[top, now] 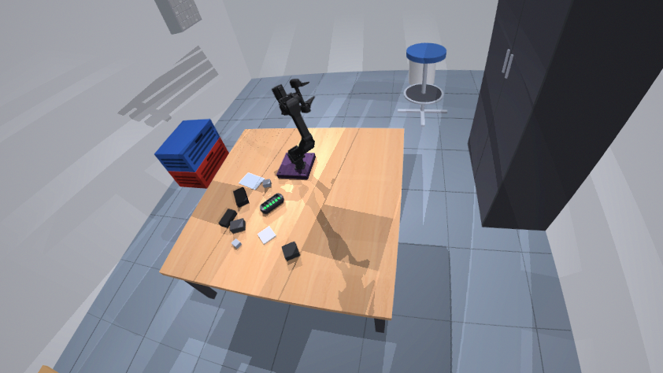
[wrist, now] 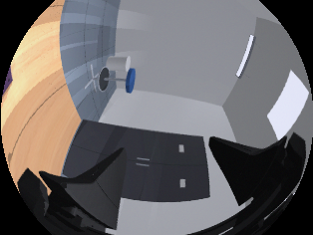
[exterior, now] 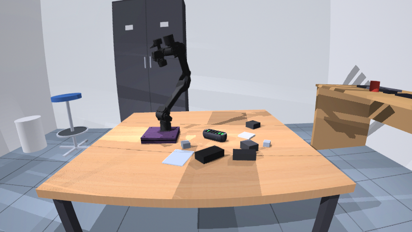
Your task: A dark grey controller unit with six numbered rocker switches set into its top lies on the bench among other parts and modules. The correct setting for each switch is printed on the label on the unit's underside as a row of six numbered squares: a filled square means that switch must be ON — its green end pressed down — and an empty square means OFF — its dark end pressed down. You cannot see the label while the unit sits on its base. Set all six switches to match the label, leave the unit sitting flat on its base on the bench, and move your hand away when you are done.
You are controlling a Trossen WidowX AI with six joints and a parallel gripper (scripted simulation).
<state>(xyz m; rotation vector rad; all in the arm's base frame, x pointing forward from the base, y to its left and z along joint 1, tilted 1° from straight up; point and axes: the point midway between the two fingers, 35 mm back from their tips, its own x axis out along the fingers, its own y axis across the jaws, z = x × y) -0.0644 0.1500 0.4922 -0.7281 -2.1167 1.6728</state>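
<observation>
The white plate is 590 mm ahead of my gripper tip, 520 mm below it and 260 mm to the right of it. The rest, counted from my gripper tip: white sheet 530 mm below, 500 mm to the right, 180 mm ahead.
</observation>
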